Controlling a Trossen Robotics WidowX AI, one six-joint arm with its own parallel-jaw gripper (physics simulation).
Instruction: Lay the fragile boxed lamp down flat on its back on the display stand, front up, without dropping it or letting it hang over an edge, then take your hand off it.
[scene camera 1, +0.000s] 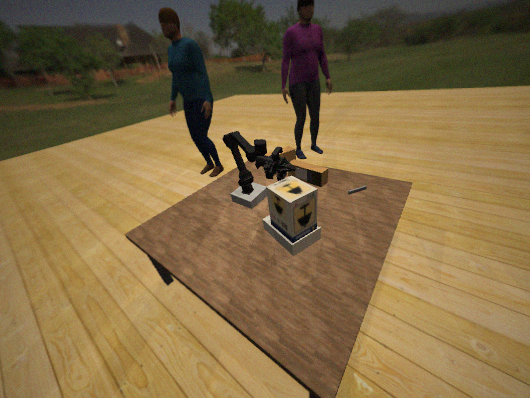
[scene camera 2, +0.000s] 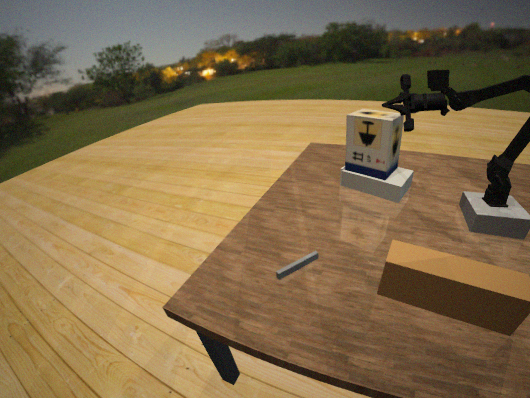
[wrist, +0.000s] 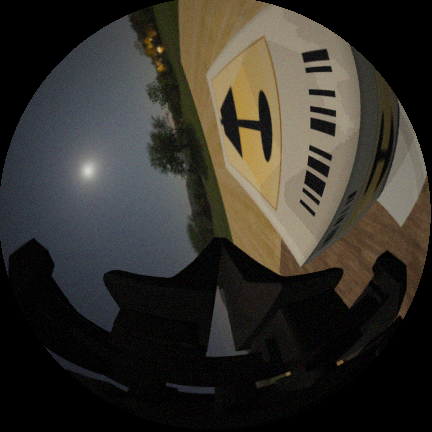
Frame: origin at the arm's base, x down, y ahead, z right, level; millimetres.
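Where they show: gripper, fingertip midpoint: (scene camera 1: 295, 169) (scene camera 2: 381, 105) (wrist: 218, 242); arm's base, origin of the base link: (scene camera 1: 247, 191) (scene camera 2: 494, 202).
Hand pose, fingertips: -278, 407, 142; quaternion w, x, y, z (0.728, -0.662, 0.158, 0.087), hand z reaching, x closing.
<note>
Each offset is from my fingertips to the centre of the thing, as dx, dy, dz. Level surfaces: height alone.
The boxed lamp (scene camera 1: 292, 208) (scene camera 2: 372, 142) (wrist: 289, 132) is a white box with yellow panels and black lamp symbols. It stands upright on the low white display stand (scene camera 1: 295, 244) (scene camera 2: 382, 187). My gripper (scene camera 1: 287, 167) (scene camera 2: 389, 104) (wrist: 218, 242) is shut and empty. It is held level at about the height of the box's top edge, just behind the box. In the wrist view the box's top face fills the upper right. The fingertips are close to the box; I cannot tell whether they touch it.
A brown cardboard box @(+289, -124, -512) (scene camera 1: 311, 172) (scene camera 2: 423, 278) lies on the table @(dx +344) (scene camera 1: 244, 284) (scene camera 2: 311, 316) behind the arm. A small grey bar @(+333, +235, -441) (scene camera 1: 357, 189) (scene camera 2: 296, 264) lies near the table's edge. The arm's white base (scene camera 1: 248, 195) stands beside the stand. Two people (scene camera 1: 192, 87) (scene camera 1: 304, 71) stand on the deck beyond.
</note>
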